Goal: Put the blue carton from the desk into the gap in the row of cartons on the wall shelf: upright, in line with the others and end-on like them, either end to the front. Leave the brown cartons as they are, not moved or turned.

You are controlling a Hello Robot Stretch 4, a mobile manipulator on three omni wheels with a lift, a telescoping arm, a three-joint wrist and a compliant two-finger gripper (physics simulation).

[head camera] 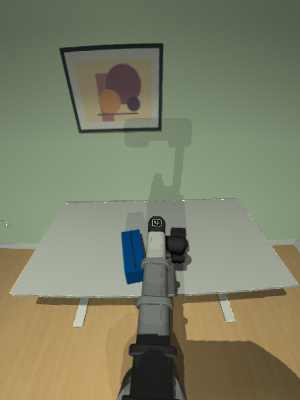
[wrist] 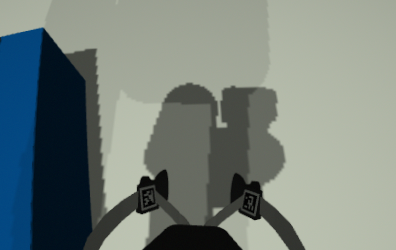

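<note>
The blue carton [head camera: 133, 256] [wrist: 17, 140] lies on the desk [head camera: 225, 240] [wrist: 340, 150], its long side running from front to back, close to the left of the arm in the head view. In the wrist view part of it shows at the left edge. My gripper [wrist: 200, 186] points down over the desk, to the right of the carton, with its fingers apart and the desk surface seen between them. It is open and holds no carton. In the head view the fingers are hidden by the arm and wrist. The wall shelf and the brown cartons do not show in either view.
My arm [head camera: 155, 280] reaches out over the desk's front edge. The dark wrist part [head camera: 177, 245] is at its right side. A framed picture [head camera: 161, 90] hangs on the green wall [head camera: 225, 125] behind the desk. Shadows of the robot fall on the desk and wall.
</note>
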